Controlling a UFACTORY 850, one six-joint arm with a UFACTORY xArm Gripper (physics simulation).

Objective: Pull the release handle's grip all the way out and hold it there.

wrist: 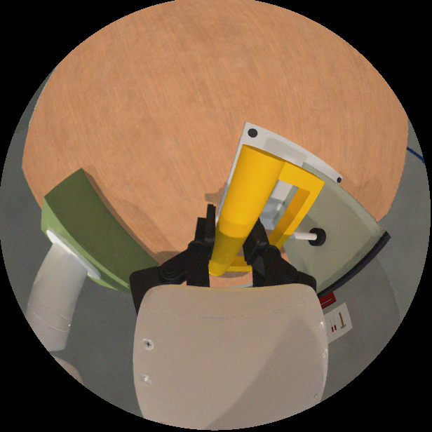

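Observation:
The release handle's yellow grip point(250, 187) is a thick round bar, running from the middle of the wrist view down between my fingers. A yellow frame point(298, 212) joins it on the right. My gripper point(228, 218) is shut on the grip's bar, with one black finger on each side. Behind the grip lies a light grey base plate point(272, 143) with dark screws at its corners. A white rod with a black collar point(317, 236) shows to the right of the yellow frame, by a grey-green translucent panel point(350, 220). The fingers and gripper body hide the near part of the handle.
A green block-shaped part point(95, 225) with a white cylinder point(56, 295) stands at the left. The wooden table top point(175, 90) spreads behind the handle. A dark edge strip point(357, 267) borders the panel at the right. A small picture card point(340, 322) shows at the lower right.

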